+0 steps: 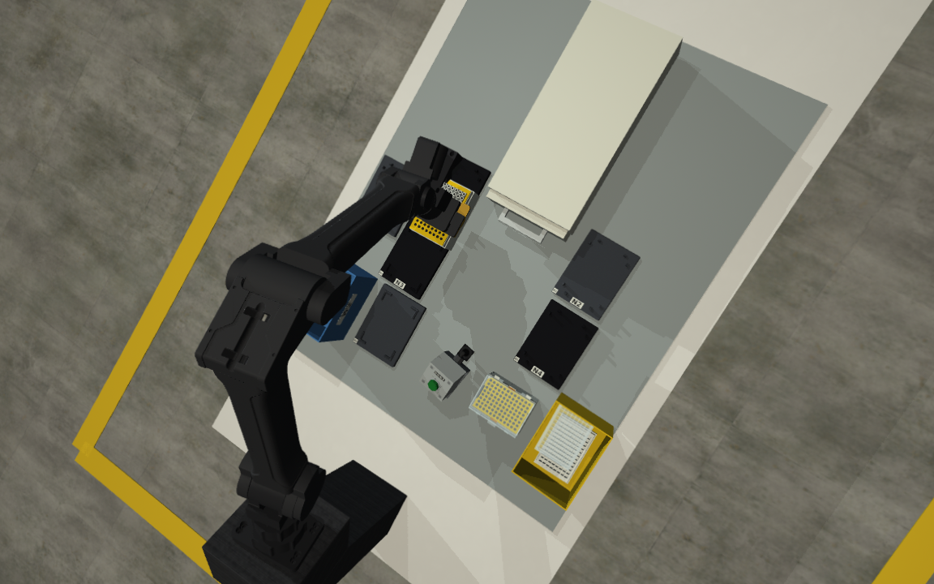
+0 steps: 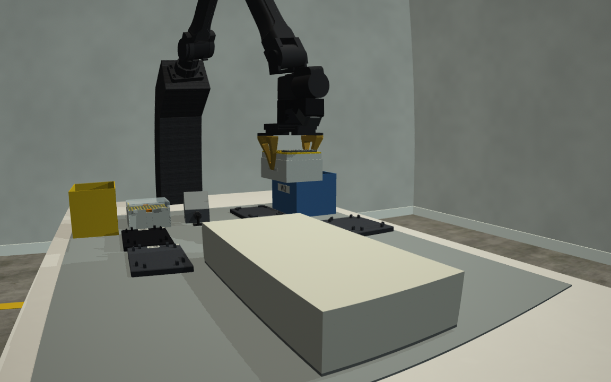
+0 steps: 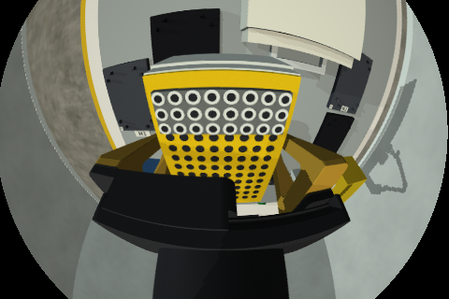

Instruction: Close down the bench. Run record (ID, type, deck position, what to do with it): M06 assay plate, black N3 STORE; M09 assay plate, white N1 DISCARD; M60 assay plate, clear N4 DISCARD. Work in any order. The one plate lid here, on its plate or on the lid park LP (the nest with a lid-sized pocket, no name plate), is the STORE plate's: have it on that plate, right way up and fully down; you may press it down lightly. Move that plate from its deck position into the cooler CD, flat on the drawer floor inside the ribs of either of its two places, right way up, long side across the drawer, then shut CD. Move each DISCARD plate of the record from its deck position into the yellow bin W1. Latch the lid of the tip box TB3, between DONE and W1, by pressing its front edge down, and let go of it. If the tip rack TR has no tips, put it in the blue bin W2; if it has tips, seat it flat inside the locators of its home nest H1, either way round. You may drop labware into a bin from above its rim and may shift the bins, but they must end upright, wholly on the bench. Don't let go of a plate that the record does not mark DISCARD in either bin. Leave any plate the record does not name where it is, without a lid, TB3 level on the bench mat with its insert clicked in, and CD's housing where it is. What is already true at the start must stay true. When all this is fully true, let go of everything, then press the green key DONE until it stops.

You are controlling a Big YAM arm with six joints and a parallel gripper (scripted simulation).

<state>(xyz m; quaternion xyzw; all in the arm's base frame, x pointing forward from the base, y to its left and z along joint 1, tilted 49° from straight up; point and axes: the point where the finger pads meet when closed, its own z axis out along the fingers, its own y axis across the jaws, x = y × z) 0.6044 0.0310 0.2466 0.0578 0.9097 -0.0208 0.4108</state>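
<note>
Now: the home nest H1 1 cm ahead of my hand, 20 cm to the left of it and 16 cm below it. Round my hand: nest N3: 11 cm behind, 9 cm to the left, 16 cm below; yellow tip rack: 1 cm behind, 1 cm above; nest N1: 6 cm ahead, 5 cm to the left, 16 cm below.
</note>
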